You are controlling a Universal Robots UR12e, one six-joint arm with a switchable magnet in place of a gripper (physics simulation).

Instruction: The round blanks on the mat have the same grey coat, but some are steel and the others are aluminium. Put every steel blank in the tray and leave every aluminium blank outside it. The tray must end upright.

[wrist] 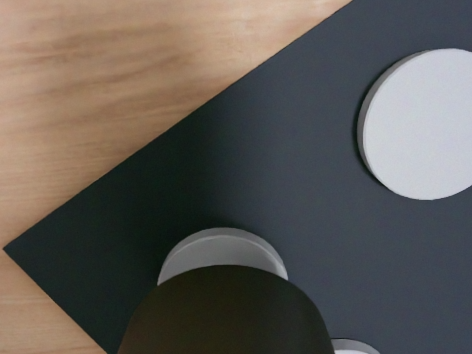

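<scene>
My magnet (225,310), a dark rounded shape at the bottom middle of the wrist view, stands over a round grey blank (222,250). The far rim and a crescent of that blank's top face show in the magnet's shade; the rest is hidden behind the magnet. The blank appears to lie flat on the dark mat (300,210); any gap between it and the magnet is hidden. A second blank (425,125) lies flat at the upper right, cut by the view's edge. Part of a third blank (352,346) shows at the bottom, right of the magnet. The tray does not show.
The mat's left corner and its straight upper edge cross the view. Light wooden table (90,90) lies beyond them at the upper left, and also at the lower left.
</scene>
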